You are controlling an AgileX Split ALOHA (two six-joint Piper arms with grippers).
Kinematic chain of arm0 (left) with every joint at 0, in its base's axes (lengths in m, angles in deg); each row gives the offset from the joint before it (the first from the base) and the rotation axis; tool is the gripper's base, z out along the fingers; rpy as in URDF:
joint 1: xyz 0 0 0.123 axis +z
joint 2: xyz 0 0 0 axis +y
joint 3: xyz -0.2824 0 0.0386 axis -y
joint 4: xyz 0.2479 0 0.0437 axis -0.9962 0 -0.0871
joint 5: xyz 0 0 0 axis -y
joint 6: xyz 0.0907 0 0.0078 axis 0.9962 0 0.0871
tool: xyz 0 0 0 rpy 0 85 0
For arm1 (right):
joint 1: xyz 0 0 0.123 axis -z
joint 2: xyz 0 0 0 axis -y
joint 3: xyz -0.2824 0 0.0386 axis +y
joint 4: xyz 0.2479 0 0.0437 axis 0.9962 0 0.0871
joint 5: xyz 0 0 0 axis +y
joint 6: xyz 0.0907 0 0.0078 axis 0.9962 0 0.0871
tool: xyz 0 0 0 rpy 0 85 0
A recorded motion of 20 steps. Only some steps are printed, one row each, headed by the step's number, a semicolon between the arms.
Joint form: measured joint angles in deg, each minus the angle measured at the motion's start. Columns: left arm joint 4, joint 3, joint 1, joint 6, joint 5, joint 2; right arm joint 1, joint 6, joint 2, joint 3, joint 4, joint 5.
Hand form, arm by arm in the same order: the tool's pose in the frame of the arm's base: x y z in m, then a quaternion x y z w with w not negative. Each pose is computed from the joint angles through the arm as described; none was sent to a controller.
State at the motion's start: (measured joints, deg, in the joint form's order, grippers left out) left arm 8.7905 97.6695 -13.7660 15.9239 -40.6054 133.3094; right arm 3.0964 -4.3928 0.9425 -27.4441 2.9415 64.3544
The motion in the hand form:
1: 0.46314 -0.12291 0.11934 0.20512 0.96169 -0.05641 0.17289; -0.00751 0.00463 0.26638 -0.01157 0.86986 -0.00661 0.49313
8: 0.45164 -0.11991 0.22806 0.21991 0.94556 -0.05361 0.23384; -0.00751 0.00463 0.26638 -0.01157 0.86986 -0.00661 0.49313
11: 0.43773 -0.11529 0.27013 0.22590 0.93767 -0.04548 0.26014; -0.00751 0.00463 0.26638 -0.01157 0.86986 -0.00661 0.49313
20: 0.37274 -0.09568 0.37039 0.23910 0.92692 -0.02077 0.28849; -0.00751 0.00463 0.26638 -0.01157 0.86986 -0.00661 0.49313
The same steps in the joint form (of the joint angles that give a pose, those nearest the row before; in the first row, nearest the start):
1: 0.00 0.46 0.00 0.00 -0.58 -1.21; 0.00 0.00 0.00 0.00 0.00 0.00
8: -1.32 4.32 0.00 0.00 -8.80 -12.70; 0.00 0.00 0.00 0.00 0.00 0.00
11: -2.53 4.62 0.00 -0.06 -11.28 -18.00; 0.00 0.00 0.00 0.00 0.00 0.00
20: -5.81 4.62 0.00 -0.24 -22.89 -33.01; 0.00 0.00 0.00 0.00 0.00 0.00

